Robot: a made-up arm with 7 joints.
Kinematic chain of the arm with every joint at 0, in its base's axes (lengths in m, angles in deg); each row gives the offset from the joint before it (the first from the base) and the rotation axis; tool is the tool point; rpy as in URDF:
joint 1: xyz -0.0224 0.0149 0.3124 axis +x
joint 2: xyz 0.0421 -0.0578 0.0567 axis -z
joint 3: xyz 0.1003 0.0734 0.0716 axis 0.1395 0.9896 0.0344
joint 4: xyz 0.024 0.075 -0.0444 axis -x
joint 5: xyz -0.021 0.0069 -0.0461 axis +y
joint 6: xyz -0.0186 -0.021 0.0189 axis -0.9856 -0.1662 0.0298
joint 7: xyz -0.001 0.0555 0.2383 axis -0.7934 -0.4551 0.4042
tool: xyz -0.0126 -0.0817 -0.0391 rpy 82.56 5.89 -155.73
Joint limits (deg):
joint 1: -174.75..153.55
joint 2: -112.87..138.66
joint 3: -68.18..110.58
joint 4: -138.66..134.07
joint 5: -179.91..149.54
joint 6: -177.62..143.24
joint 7: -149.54..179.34
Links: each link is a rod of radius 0.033 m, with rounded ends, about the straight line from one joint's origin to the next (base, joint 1, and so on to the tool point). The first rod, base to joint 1, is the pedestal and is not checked.
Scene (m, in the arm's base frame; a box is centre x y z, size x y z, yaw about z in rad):
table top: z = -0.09
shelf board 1: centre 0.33 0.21 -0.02 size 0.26 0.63 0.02 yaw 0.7
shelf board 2: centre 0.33 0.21 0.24 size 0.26 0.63 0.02 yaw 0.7
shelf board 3: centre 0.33 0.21 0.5 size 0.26 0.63 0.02 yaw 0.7
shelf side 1: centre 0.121 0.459 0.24 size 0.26 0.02 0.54 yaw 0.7
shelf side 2: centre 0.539 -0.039 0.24 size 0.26 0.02 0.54 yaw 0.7
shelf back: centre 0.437 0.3 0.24 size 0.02 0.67 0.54 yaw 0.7
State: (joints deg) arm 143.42 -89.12 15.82 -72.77 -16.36 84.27 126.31
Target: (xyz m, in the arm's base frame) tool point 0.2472 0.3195 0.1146
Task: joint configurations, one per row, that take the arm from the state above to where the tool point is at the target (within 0.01 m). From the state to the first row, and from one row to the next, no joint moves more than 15 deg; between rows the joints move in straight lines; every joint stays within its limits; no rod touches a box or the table.
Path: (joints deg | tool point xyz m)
1: 142.47 -76.38 24.59 -83.75 -20.48 85.58 125.49 | -0.1775 -0.3464 0.0851
2: 141.52 -63.64 33.35 -94.73 -24.60 86.88 124.67 | -0.0539 -0.3961 0.1301
3: 140.57 -50.90 42.12 -105.72 -28.72 88.19 123.85 | 0.0814 -0.3938 0.1599
4: 139.62 -38.16 50.89 -116.70 -32.84 89.50 123.03 | 0.2056 -0.3394 0.1685
5: 138.68 -25.42 59.66 -127.68 -36.95 90.80 122.21 | 0.2961 -0.2426 0.1558
6: 137.73 -12.68 68.42 -138.66 -41.07 92.11 121.39 | 0.3357 -0.1219 0.1280
7: 140.89 2.12 72.55 -138.66 -44.33 95.65 123.90 | 0.3598 -0.0414 0.1017
8: 144.06 16.91 76.68 -138.66 -47.58 99.19 126.40 | 0.3640 0.0513 0.0830
9: 147.22 31.71 80.81 -138.66 -50.84 102.73 128.91 | 0.3456 0.1485 0.0769
10: 150.39 46.50 84.94 -138.66 -54.10 106.27 131.41 | 0.3053 0.2410 0.0871
11: 153.55 61.29 89.07 -138.66 -57.35 109.81 133.92 | 0.2472 0.3195 0.1146

